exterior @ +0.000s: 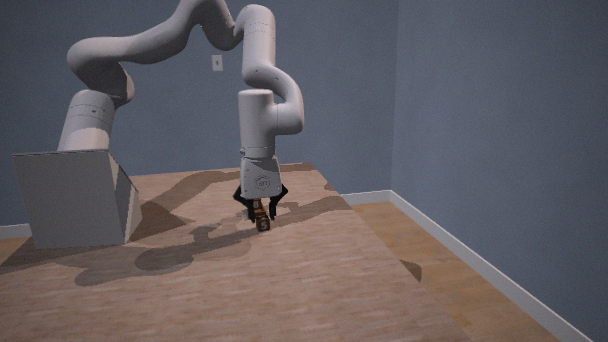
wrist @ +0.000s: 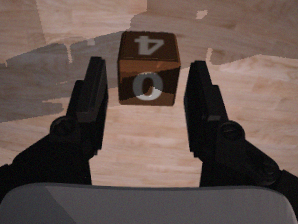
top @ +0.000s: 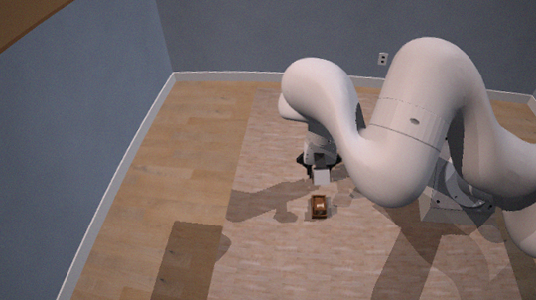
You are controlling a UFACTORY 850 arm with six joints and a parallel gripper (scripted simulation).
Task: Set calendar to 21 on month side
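Right now the brown wooden date cube is 3 cm below my hand. Round my hand: brown tray: 11 cm to the left, 4 cm below.
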